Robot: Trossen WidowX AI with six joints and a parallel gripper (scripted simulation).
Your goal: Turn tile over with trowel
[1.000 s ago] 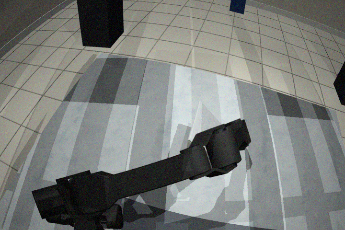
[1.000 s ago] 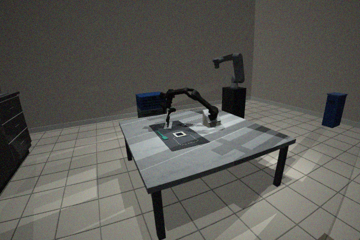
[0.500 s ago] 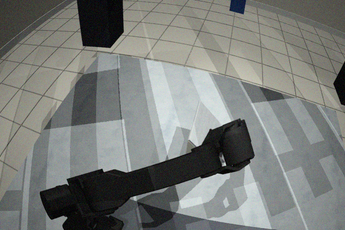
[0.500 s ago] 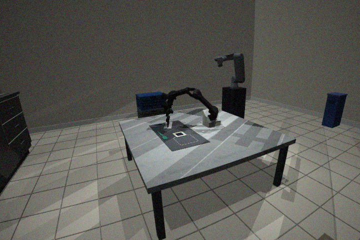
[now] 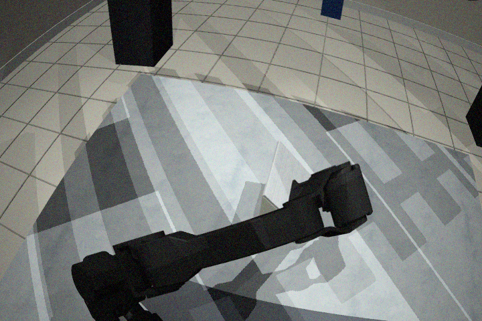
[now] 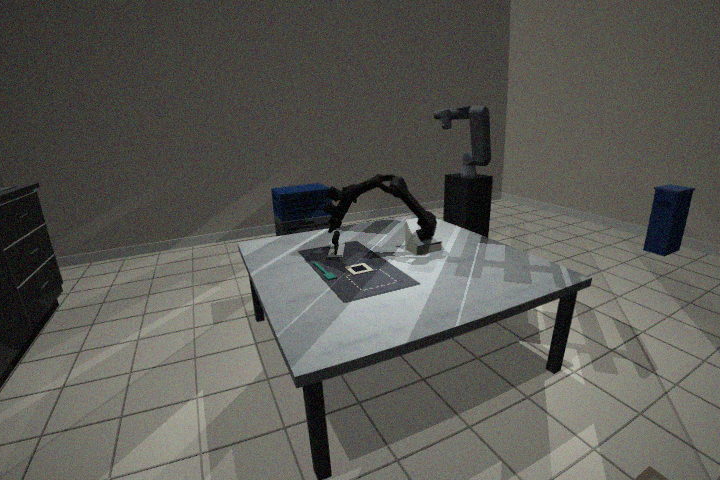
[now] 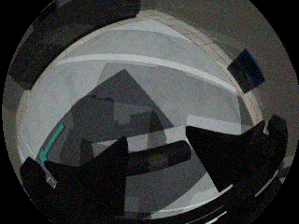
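Now: the dark mat 10 mm ahead of my gripper tip, 260 mm to the left of it and 120 mm below it. Also, from my gripper tip: small teal trowel 150 mm ahead, 280 mm to the left, 100 mm below; tan tile 330 mm to the left, 100 mm below.
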